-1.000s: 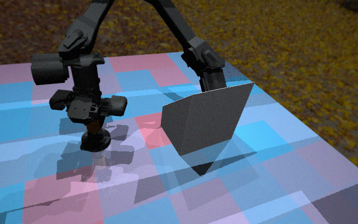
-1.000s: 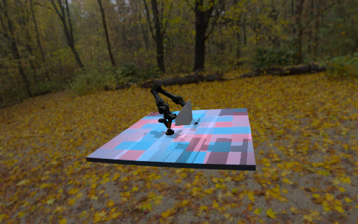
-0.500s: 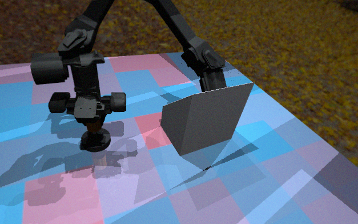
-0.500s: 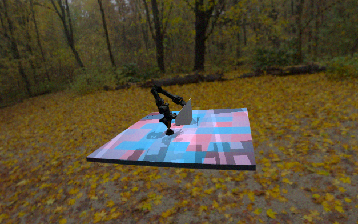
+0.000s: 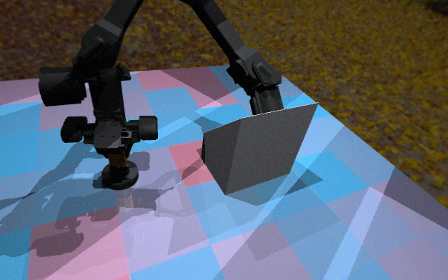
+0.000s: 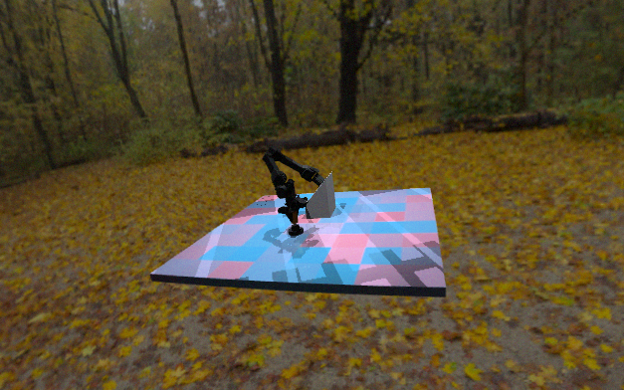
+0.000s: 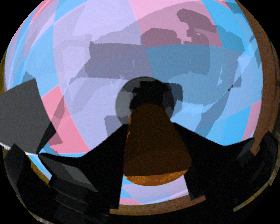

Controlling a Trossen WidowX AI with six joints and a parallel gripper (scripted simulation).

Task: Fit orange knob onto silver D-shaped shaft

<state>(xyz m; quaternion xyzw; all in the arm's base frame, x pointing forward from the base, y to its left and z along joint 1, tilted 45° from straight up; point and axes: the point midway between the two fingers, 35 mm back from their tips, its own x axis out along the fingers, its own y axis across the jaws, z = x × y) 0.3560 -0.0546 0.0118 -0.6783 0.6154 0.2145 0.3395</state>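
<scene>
The orange knob is 30 mm above my gripper tip. From my gripper tip the other things lie so: round pedestal 40 mm below.
</scene>
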